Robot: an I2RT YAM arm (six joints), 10 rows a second.
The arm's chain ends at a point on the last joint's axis. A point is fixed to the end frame.
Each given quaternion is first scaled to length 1.
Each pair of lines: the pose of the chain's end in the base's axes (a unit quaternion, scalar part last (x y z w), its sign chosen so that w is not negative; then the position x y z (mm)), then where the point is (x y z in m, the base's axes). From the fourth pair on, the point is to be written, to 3 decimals.
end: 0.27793 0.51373 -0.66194 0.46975 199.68 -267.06 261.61
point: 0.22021 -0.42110 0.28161
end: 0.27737 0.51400 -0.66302 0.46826 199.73 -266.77 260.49
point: 0.21998 -0.42085 0.28050
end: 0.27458 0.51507 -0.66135 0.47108 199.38 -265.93 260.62
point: 0.22099 -0.41981 0.28077
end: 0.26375 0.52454 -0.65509 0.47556 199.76 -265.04 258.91
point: 0.226 -0.418 0.278
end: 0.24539 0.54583 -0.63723 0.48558 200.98 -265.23 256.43
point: 0.237 -0.417 0.271
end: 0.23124 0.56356 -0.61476 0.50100 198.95 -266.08 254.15
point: 0.245 -0.416 0.264
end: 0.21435 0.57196 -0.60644 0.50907 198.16 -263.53 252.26
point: 0.250 -0.411 0.262
